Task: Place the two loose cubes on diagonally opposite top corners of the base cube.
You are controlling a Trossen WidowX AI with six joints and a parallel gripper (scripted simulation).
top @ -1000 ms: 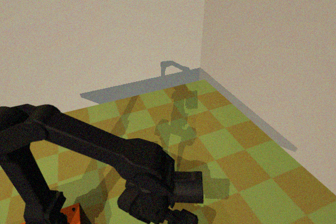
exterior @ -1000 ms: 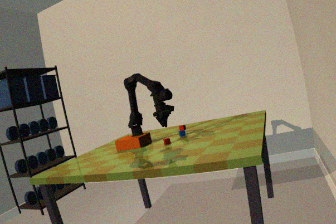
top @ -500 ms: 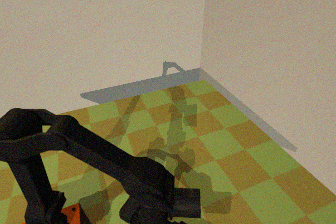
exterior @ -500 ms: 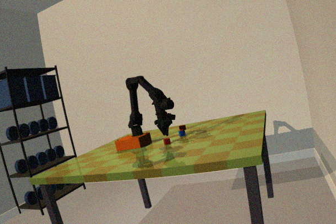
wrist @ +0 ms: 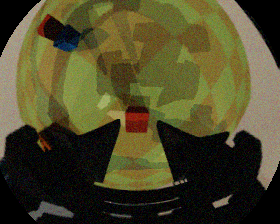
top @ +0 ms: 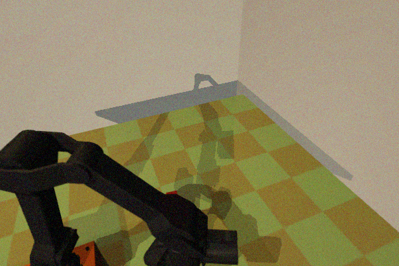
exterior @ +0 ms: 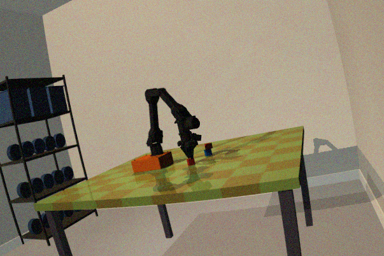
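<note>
The blue cube is 210 mm to the left of my gripper tip, 20 mm below it and 10 mm ahead of it.
</note>
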